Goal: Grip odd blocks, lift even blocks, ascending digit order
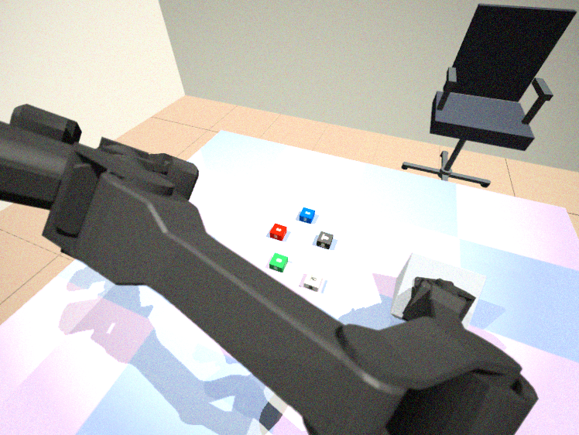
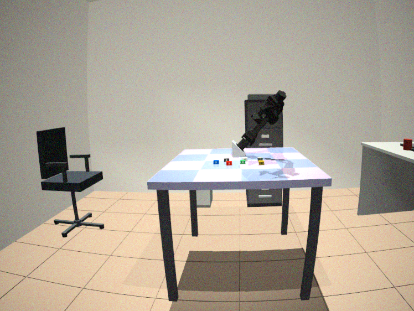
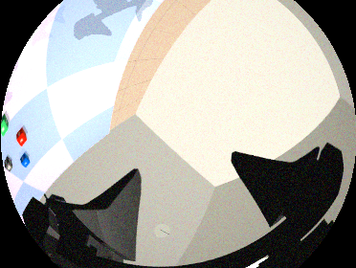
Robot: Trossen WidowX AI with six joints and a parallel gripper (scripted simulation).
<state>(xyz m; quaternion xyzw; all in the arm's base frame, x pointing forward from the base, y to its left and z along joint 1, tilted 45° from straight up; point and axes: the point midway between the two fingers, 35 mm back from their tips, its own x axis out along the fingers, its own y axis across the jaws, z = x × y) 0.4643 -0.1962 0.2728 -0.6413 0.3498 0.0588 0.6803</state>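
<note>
The blue block is 26 cm behind my gripper tip, 21 cm to the right of it and 29 cm below it. From my gripper tip the other things lie so: green block (23 cm behind, 5 cm to the right, 29 cm below); then yellow block (18 cm behind, 5 cm to the left, 29 cm below); then red block (20 cm behind, 14 cm to the right, 29 cm below).
</note>
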